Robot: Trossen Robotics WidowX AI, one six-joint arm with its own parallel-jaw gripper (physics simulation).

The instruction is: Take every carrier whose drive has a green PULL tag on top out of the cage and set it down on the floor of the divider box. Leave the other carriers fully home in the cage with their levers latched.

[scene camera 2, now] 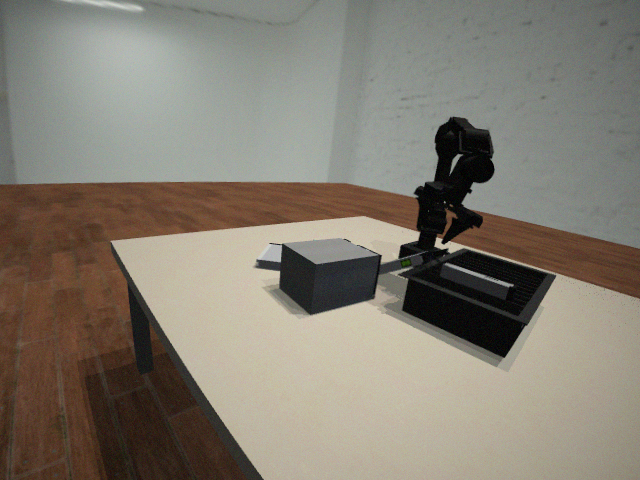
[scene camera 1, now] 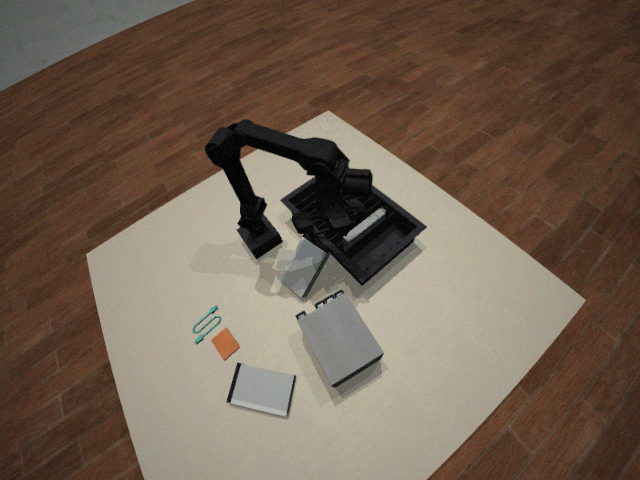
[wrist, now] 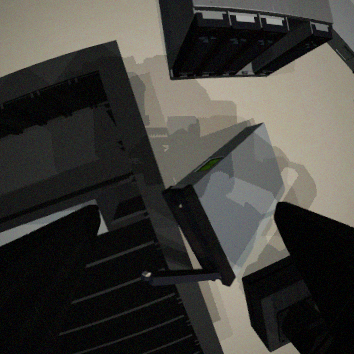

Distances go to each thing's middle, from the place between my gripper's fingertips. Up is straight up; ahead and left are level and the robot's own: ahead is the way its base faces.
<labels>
My hand is 14 cm above the black divider box [scene camera 2: 490,322], 13 cm to the right of it and 9 cm past it. The rest, counted from my hand: silver flat unit [scene camera 1: 270,391] 38 cm to the right, 19 cm ahead, 15 cm below.
</labels>
